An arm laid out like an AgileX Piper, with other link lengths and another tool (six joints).
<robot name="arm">
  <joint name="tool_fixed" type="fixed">
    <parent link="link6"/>
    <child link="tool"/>
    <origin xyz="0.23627 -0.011 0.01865" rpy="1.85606 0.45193 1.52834"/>
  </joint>
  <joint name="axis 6" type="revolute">
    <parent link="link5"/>
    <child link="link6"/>
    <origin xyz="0.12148 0 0.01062" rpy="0 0 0"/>
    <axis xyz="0.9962 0 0.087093"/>
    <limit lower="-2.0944" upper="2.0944"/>
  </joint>
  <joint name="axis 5" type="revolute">
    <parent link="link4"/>
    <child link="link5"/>
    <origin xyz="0 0 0" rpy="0 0 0"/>
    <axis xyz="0 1 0"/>
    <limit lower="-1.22" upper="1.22"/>
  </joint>
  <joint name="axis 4" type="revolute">
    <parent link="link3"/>
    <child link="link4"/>
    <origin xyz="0.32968 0 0.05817" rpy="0 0 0"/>
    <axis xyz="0.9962 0 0.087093"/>
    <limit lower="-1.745" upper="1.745"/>
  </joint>
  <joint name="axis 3" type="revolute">
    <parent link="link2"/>
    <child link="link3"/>
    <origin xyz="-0.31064 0 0.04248" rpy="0 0 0"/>
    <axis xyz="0 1 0"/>
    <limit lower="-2.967" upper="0"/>
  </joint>
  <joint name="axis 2" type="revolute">
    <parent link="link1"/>
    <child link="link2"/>
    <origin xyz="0 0 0" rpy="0 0 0"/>
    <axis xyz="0 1 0"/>
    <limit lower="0" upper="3.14"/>
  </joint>
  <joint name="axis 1" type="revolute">
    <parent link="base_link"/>
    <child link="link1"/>
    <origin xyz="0 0 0.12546" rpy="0 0 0"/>
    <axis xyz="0 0 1"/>
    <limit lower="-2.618" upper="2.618"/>
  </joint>
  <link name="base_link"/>
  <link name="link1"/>
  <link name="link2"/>
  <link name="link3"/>
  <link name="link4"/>
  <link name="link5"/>
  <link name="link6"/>
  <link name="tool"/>
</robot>
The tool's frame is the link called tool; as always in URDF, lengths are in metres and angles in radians.
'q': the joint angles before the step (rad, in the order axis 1, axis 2, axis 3, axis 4, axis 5, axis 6). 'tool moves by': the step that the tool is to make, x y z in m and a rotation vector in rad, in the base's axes. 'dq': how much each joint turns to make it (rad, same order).
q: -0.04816, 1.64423, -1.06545, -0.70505, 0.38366, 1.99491
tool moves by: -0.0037, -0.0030, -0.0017, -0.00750, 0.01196, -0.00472
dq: 0.00001, -0.00088, 0.00007, -0.00012, 0.01461, -0.00515
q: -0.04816, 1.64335, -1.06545, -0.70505, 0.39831, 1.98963
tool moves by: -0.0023, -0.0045, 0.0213, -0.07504, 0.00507, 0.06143
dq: -0.00012, -0.04024, 0.00073, 0.00310, 0.01782, -0.10677
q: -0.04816, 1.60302, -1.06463, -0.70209, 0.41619, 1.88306
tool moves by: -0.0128, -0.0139, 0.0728, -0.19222, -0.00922, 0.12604
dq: -0.00011, -0.13777, -0.00021, 0.00739, 0.06207, -0.25758
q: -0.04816, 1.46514, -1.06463, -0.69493, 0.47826, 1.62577
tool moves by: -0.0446, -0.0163, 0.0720, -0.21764, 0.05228, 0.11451
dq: 0.00013, -0.18074, -0.00011, 0.06588, 0.13776, -0.35780
